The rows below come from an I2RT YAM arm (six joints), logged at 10 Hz.
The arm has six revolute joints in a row. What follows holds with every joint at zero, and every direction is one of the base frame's.
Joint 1 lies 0.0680 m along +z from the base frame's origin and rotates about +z.
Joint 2 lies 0.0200 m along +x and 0.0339 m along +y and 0.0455 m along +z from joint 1 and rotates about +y.
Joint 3 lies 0.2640 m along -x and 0.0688 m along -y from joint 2 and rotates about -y.
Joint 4 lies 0.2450 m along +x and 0.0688 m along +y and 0.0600 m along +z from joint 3 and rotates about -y.
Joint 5 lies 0.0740 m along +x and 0.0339 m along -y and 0.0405 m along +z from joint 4 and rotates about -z.
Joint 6 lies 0.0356 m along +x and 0.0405 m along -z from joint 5 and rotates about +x.
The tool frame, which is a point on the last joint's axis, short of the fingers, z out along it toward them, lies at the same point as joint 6; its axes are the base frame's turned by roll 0.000, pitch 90.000 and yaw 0.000 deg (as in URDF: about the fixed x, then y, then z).
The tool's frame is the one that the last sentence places.
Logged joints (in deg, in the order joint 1, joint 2, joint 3, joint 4, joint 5, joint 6), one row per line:
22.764, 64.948, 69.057, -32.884, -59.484, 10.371
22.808, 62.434, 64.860, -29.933, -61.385, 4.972
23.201, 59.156, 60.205, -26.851, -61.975, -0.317
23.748, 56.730, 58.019, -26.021, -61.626, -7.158
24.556, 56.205, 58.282, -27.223, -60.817, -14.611
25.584, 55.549, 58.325, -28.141, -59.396, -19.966
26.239, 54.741, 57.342, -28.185, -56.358, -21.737
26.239, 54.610, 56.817, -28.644, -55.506, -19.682
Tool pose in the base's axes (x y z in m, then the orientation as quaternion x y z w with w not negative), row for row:
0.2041, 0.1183, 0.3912, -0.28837, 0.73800, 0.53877, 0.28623
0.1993, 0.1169, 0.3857, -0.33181, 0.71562, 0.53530, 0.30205
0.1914, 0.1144, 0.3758, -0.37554, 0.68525, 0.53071, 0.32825
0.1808, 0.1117, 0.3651, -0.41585, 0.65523, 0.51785, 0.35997
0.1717, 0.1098, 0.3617, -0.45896, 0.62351, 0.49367, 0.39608
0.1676, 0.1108, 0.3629, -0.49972, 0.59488, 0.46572, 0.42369
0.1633, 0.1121, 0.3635, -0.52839, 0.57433, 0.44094, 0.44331
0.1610, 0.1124, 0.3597, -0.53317, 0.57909, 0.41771, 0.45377
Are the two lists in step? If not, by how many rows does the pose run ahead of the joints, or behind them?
The pose runs 1 row behind the joints: the pose in row i belongs to the joints in row i - 1.
